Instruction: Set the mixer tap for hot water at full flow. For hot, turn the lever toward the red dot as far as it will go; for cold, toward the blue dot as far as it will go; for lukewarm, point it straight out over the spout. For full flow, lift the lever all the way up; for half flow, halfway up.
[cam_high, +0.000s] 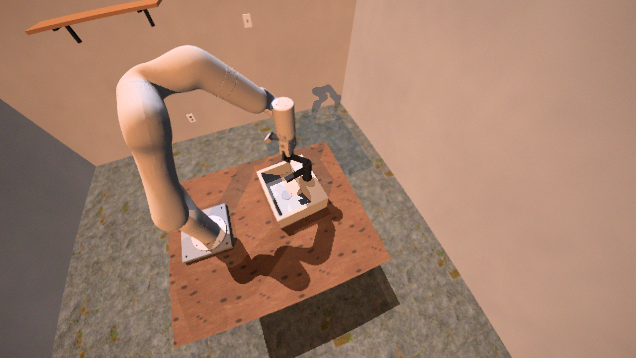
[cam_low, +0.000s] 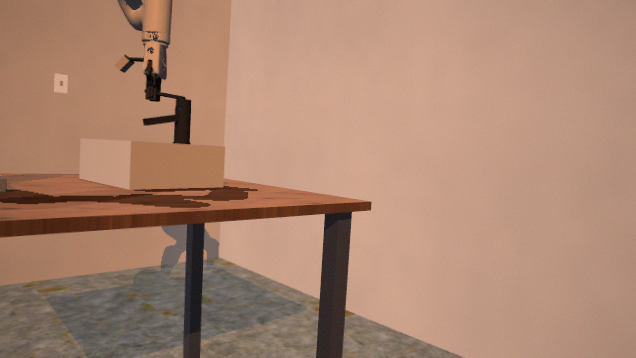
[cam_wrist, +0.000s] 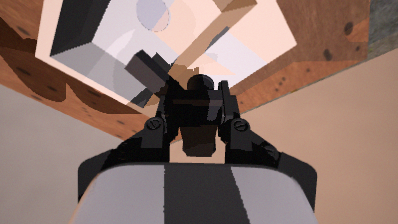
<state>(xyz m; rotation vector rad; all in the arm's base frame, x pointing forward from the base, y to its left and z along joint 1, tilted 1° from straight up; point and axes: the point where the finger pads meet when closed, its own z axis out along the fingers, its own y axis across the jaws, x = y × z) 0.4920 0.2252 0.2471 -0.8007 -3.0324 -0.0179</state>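
Now: hand 3 cm short of the lever and 2 cm to the left of it. The rest, counted from my hand: sink basin 24 cm below, 8 cm to the right, 3 cm behind.
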